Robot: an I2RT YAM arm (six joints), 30 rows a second.
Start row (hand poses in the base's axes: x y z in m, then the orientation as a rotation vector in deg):
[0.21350, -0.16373, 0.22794, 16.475, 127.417, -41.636]
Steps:
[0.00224, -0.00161, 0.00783, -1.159, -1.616, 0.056]
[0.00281, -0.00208, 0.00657, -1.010, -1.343, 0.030]
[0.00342, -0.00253, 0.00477, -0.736, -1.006, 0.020]
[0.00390, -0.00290, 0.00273, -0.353, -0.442, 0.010]
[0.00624, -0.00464, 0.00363, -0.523, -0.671, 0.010]
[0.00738, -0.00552, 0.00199, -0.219, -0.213, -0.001]
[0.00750, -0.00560, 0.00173, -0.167, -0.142, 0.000]
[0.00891, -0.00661, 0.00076, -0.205, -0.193, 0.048]
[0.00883, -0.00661, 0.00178, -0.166, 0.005, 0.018]
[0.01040, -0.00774, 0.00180, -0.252, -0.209, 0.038]
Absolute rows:
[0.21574, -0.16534, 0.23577, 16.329, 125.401, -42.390]
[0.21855, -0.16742, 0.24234, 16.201, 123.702, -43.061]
[0.22197, -0.16995, 0.24711, 16.117, 122.437, -43.534]
[0.22587, -0.17285, 0.24984, 16.063, 121.868, -43.770]
[0.23211, -0.17749, 0.25347, 15.993, 121.009, -44.114]
[0.23949, -0.18301, 0.25546, 15.947, 120.713, -44.280]
[0.24699, -0.18861, 0.25719, 15.904, 120.506, -44.412]
[0.25590, -0.19522, 0.25795, 15.806, 120.234, -44.540]
[0.26473, -0.20183, 0.25973, 15.695, 120.165, -44.702]
[0.27513, -0.20957, 0.26153, 15.588, 119.857, -44.879]

